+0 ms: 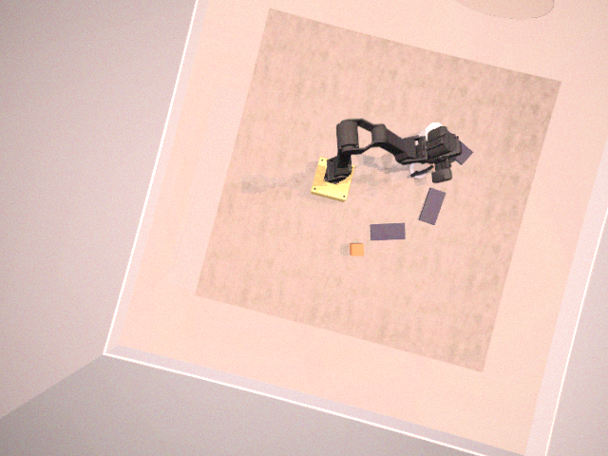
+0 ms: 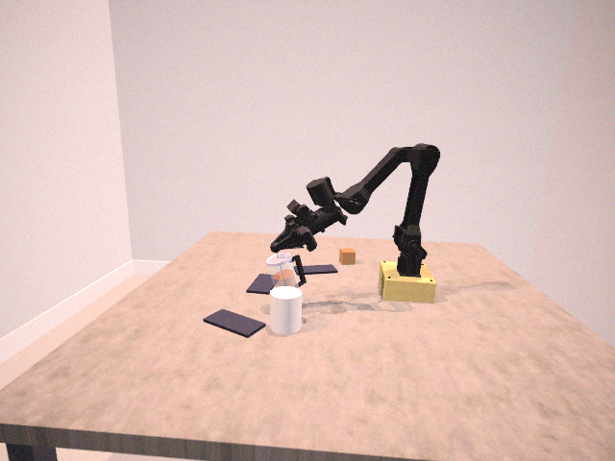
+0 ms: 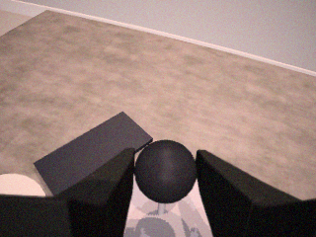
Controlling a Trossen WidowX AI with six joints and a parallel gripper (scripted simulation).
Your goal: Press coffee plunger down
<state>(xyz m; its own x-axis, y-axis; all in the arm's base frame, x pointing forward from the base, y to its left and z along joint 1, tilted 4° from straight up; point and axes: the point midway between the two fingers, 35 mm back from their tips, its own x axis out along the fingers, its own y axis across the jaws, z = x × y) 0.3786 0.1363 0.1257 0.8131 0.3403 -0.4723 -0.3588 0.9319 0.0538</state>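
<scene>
Now: gripper tip 40 mm past the coffee press, 20 mm to the left of it and 80 mm above it.
</scene>
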